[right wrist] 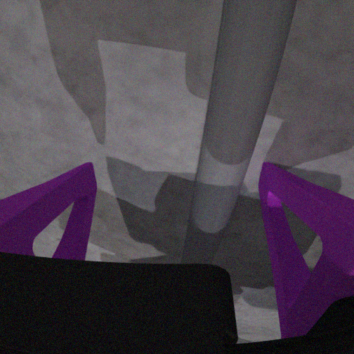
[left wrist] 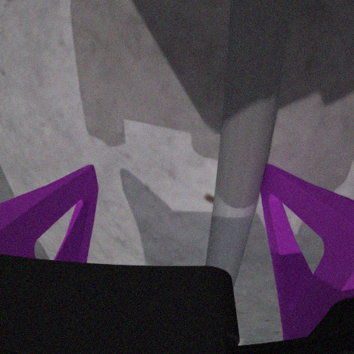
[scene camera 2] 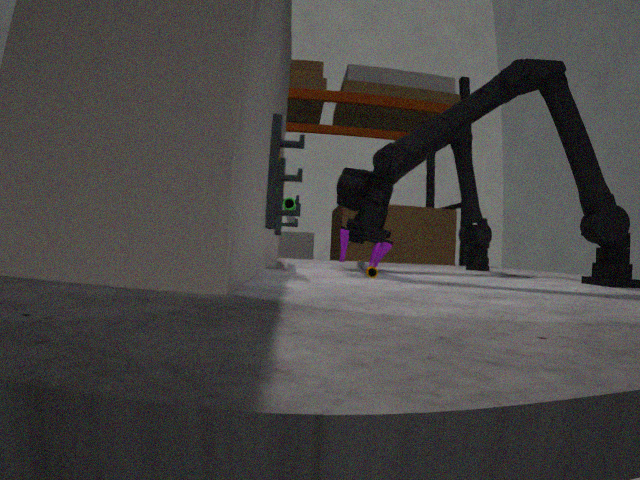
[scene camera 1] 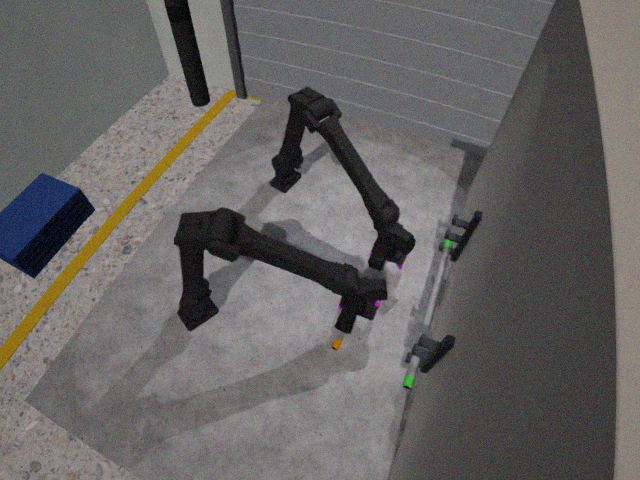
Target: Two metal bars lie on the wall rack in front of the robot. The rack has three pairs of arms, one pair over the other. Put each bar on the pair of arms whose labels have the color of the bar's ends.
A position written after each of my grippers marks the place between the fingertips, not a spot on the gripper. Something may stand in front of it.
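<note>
In scene camera 1 I see a green-ended bar (scene camera 1: 430,307) and a wall (scene camera 1: 536,300). Scene camera 2 gives me the wall (scene camera 2: 142,142) again, along with my left gripper (scene camera 2: 356,267). The left wrist view shows my left gripper (left wrist: 178,176) too, though the green-ended bar is out of frame in the left wrist view. My right gripper (right wrist: 177,173) is there for me to see, and in the right wrist view the green-ended bar is out of frame.
</note>
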